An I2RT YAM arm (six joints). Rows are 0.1 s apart.
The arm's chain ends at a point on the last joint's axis. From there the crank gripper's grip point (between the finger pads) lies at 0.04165 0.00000 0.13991 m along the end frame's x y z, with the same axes.
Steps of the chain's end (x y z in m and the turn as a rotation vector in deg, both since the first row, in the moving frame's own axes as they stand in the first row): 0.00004 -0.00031 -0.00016 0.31 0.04 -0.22; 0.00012 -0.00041 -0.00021 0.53 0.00 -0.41; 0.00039 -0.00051 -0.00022 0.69 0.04 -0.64; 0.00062 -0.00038 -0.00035 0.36 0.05 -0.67; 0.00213 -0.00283 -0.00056 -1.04 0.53 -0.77; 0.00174 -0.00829 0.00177 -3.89 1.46 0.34; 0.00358 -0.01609 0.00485 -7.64 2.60 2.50; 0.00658 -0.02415 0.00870 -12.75 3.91 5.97; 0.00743 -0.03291 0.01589 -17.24 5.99 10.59; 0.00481 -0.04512 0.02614 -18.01 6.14 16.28; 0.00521 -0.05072 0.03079 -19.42 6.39 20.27
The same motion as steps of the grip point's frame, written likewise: 0.00014 -0.00123 -0.00019 0.31 0.04 -0.22; 0.00011 -0.00200 -0.00022 0.53 0.00 -0.41; 0.00048 -0.00266 -0.00026 0.69 0.04 -0.64; 0.00073 -0.00175 -0.00039 0.36 0.05 -0.67; 0.00344 -0.00086 -0.00097 -1.04 0.53 -0.77; 0.00526 0.00142 0.00033 -3.89 1.46 0.34; 0.00942 0.00432 0.00146 -7.64 2.60 2.50; 0.01409 0.01112 0.00164 -12.75 3.91 5.97; 0.01695 0.01646 0.00347 -17.24 5.99 10.59; 0.01129 0.01034 0.01239 -18.01 6.14 16.28; 0.00915 0.01079 0.01517 -19.42 6.39 20.27
